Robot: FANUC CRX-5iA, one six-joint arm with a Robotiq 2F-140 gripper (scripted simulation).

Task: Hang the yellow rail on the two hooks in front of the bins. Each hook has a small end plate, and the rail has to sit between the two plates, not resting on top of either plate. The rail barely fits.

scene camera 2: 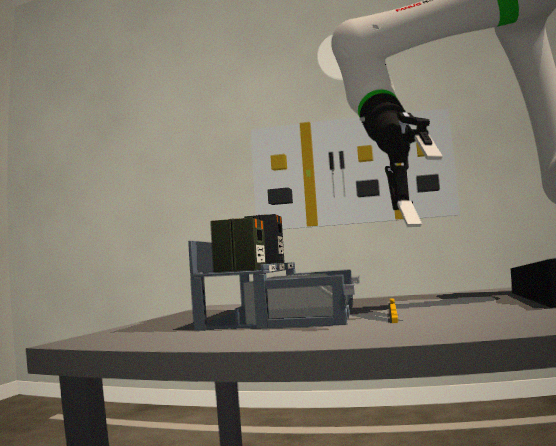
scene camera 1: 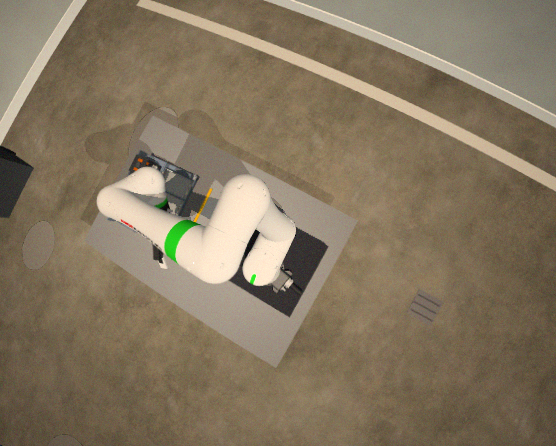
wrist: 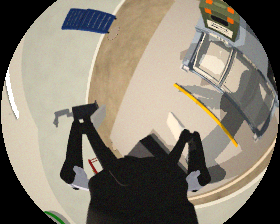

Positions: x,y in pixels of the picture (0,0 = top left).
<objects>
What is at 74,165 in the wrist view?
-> My gripper.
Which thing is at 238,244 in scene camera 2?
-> A dark green case.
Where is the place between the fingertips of my gripper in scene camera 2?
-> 424,193
</objects>
